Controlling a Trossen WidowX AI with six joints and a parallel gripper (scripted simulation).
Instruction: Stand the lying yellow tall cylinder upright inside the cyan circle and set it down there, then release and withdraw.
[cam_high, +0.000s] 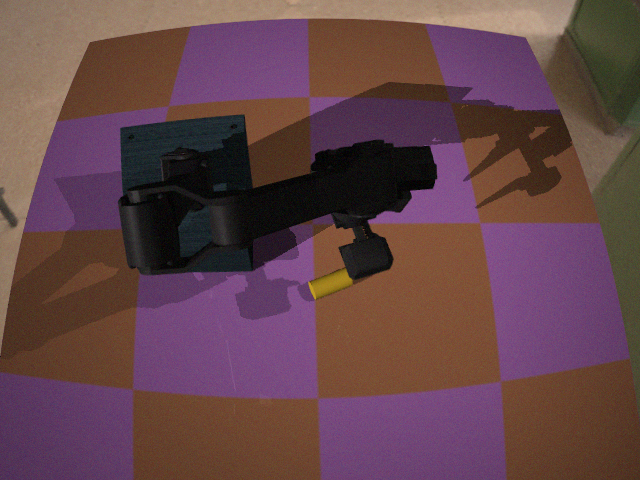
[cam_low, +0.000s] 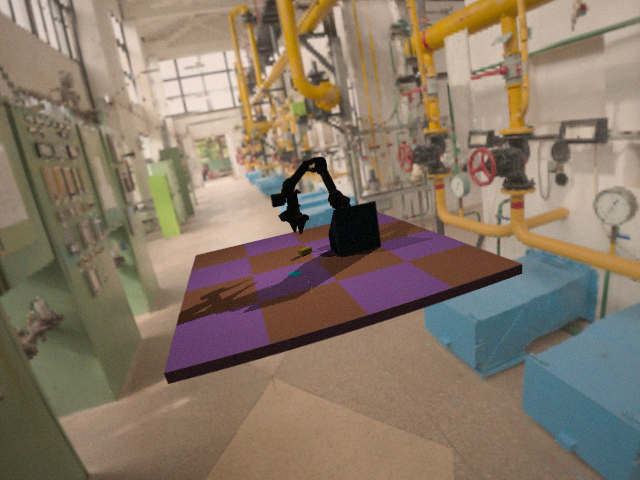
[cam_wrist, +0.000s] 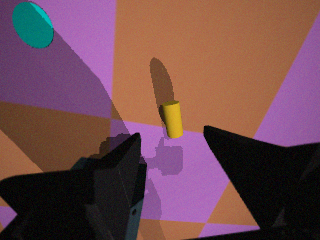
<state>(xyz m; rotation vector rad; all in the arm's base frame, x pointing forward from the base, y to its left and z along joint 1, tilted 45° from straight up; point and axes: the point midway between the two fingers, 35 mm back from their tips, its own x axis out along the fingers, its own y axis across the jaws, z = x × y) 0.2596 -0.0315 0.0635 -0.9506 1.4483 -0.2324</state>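
Right now my gripper tip is 110 mm above the yellow tall cylinder, 30 mm to the left of it and 20 mm past it. The rest, counted from my gripper tip: cyan circle 240 mm to the left, 120 mm below, 50 mm ahead.
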